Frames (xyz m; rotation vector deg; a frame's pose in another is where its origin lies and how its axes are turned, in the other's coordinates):
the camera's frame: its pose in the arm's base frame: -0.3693 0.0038 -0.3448 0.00 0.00 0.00
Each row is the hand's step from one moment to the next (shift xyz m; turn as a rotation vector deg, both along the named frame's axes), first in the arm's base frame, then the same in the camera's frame.
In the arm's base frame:
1: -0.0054 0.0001 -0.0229 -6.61 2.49 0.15
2: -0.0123 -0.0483 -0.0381 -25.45 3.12 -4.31
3: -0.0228 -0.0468 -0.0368 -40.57 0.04 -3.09
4: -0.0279 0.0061 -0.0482 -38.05 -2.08 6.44
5: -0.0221 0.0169 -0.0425 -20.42 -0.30 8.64
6: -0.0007 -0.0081 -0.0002 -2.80 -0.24 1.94
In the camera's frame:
1: -0.0054 0.0001 -0.0229 -6.61 2.49 0.15
2: -0.0123 -0.0483 -0.0381 -25.45 3.12 -4.31
3: -0.0228 -0.0468 -0.0368 -40.57 0.04 -3.09
4: -0.0279 0.0061 -0.0482 -38.05 -2.08 6.44
5: -0.0221 0.0169 -0.0425 -20.42 -0.30 8.64
6: -0.0007 -0.0081 -0.0002 -2.80 -0.24 1.94

